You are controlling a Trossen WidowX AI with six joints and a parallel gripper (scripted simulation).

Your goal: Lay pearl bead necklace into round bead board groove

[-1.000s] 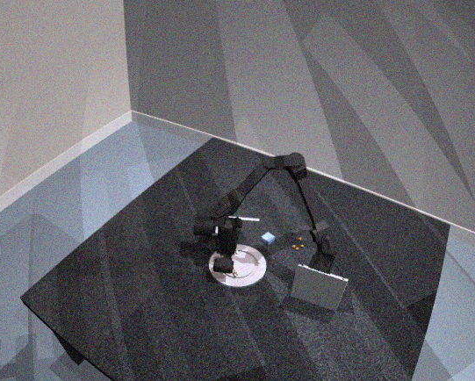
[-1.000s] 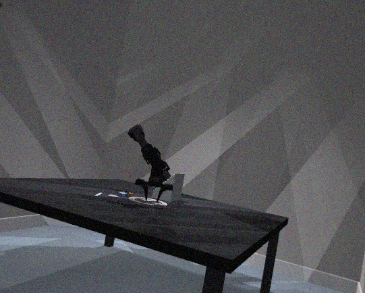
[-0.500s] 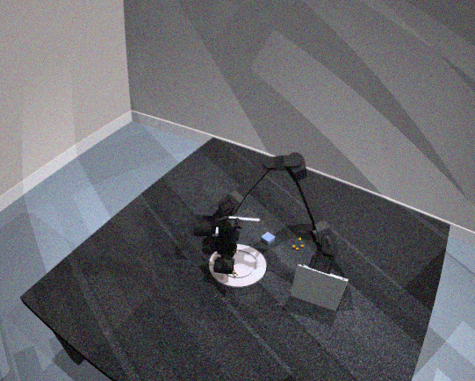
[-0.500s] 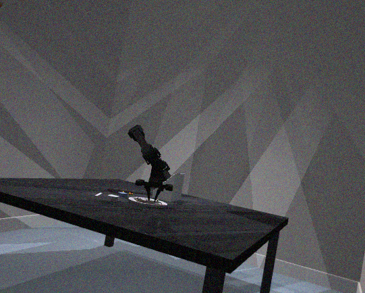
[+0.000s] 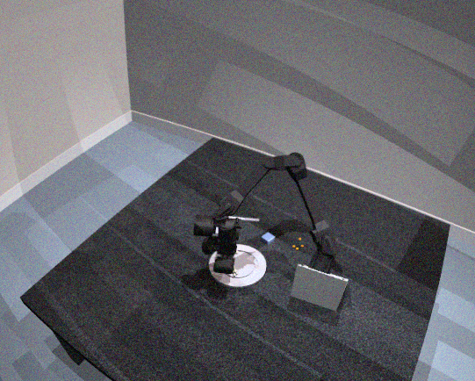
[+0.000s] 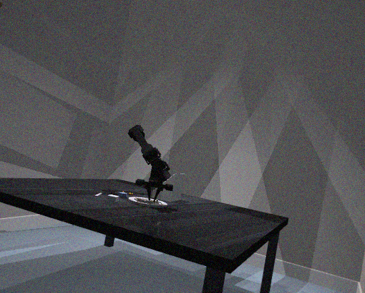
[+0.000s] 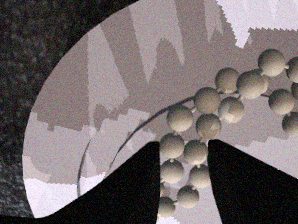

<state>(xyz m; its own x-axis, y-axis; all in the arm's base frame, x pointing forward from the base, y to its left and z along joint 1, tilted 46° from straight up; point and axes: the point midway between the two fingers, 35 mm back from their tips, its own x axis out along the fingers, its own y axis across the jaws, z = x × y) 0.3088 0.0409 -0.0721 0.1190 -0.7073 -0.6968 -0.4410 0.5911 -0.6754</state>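
Right now the round white bead board is 20 mm behind my gripper tip, 30 mm to the right of it and 10 mm below it. Also, from my gripper tip: small white block 140 mm ahead, 130 mm to the right; small blue cube 40 mm behind, 210 mm to the right, 10 mm below; thin white stick 90 mm ahead, 260 mm to the right, 10 mm below.
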